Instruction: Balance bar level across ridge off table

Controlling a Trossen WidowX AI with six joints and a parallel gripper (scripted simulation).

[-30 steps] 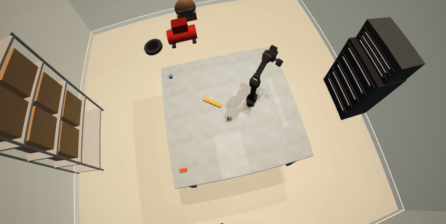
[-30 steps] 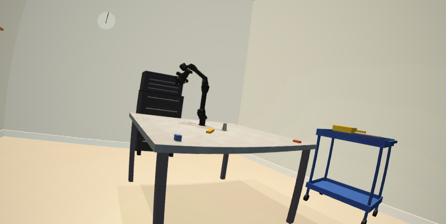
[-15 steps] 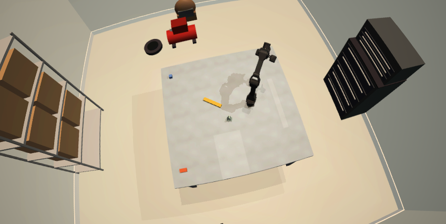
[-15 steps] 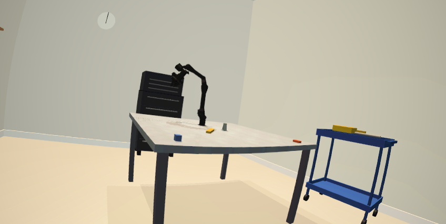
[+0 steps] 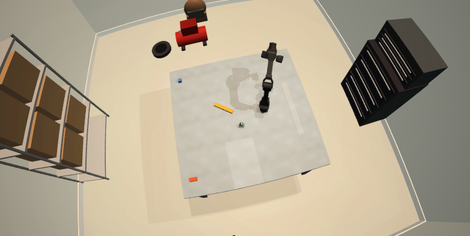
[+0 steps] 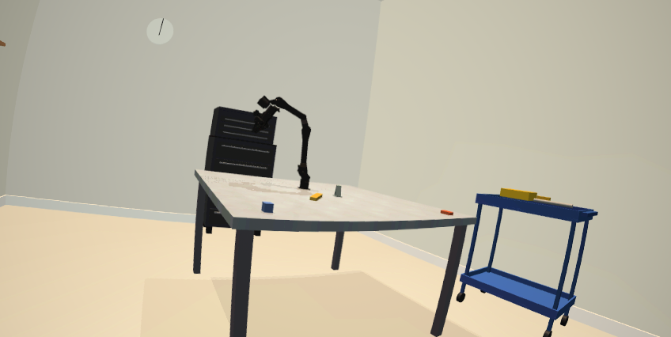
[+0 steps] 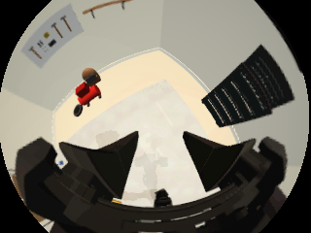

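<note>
Now: the bar 51 cm ahead of my gripper tip, 30 cm below it and 24 cm to the left of it. Round my gripper tip: small blue cube: 90 cm ahead, 29 cm below, 17 cm to the right; then orange block: 90 cm ahead, 83 cm to the left, 30 cm below.
</note>
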